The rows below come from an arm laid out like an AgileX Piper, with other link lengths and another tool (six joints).
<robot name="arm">
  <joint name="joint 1" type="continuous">
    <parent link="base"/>
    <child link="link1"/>
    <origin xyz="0 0 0.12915"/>
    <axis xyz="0 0 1"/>
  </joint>
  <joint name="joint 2" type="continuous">
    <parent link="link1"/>
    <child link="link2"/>
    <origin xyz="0 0 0" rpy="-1.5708 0 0"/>
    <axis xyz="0 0 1"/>
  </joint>
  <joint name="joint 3" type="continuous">
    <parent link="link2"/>
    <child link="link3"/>
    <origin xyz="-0.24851 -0.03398 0"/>
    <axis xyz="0 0 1"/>
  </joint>
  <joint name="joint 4" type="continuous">
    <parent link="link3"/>
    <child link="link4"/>
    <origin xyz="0.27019 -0.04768 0" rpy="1.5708 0 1.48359"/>
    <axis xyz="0 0 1"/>
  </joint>
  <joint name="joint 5" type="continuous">
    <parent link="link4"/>
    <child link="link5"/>
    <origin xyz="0 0 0" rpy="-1.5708 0 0"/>
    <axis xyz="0 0 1"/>
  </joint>
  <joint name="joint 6" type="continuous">
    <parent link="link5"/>
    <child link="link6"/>
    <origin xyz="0 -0.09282 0" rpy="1.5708 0 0"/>
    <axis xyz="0 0 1"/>
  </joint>
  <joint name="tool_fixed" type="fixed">
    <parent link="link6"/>
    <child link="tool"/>
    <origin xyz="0.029 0.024 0.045" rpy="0 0.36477 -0.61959"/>
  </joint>
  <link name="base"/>
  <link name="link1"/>
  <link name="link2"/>
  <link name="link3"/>
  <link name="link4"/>
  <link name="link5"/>
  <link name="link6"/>
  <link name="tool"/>
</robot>
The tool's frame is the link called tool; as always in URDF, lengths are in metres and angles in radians. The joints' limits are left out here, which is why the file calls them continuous.
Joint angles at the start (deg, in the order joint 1, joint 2, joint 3, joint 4, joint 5, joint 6):
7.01, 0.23, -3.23, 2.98, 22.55, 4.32
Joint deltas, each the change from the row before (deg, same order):
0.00, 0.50, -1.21, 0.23, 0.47, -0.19
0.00, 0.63, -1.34, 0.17, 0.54, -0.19
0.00, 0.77, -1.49, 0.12, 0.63, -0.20
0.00, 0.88, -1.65, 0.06, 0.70, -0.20
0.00, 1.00, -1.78, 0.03, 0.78, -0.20
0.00, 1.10, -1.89, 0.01, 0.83, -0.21
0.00, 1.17, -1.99, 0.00, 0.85, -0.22
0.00, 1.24, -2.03, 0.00, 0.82, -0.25
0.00, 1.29, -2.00, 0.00, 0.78, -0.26
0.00, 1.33, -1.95, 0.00, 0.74, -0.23
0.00, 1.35, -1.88, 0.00, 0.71, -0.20
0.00, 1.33, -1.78, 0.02, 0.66, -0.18
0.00, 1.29, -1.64, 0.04, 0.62, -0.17
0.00, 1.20, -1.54, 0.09, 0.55, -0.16
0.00, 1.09, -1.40, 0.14, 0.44, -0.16
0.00, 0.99, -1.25, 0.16, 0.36, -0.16
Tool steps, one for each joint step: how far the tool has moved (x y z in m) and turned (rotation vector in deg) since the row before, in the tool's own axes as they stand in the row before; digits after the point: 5 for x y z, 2 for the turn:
-0.00425, -0.00248, -0.00352, 0.01, -0.27, 0.01
-0.00449, -0.00270, -0.00369, 0.02, -0.20, -0.05
-0.00478, -0.00295, -0.00389, 0.01, -0.12, -0.11
-0.00519, -0.00330, -0.00419, 0.04, -0.09, -0.16
-0.00545, -0.00352, -0.00434, 0.02, -0.03, -0.20
-0.00570, -0.00373, -0.00445, 0.02, 0.01, -0.23
-0.00601, -0.00397, -0.00460, 0.03, 0.00, -0.25
-0.00615, -0.00409, -0.00450, 0.05, 0.00, -0.27
-0.00603, -0.00403, -0.00416, 0.03, 0.04, -0.29
-0.00587, -0.00391, -0.00376, 0.00, 0.08, -0.27
-0.00563, -0.00372, -0.00333, -0.04, 0.14, -0.25
-0.00534, -0.00348, -0.00291, -0.07, 0.16, -0.22
-0.00488, -0.00312, -0.00239, -0.12, 0.20, -0.20
-0.00472, -0.00292, -0.00224, -0.13, 0.14, -0.15
-0.00447, -0.00267, -0.00202, -0.12, 0.06, -0.10
-0.00409, -0.00237, -0.00171, -0.12, 0.03, -0.08

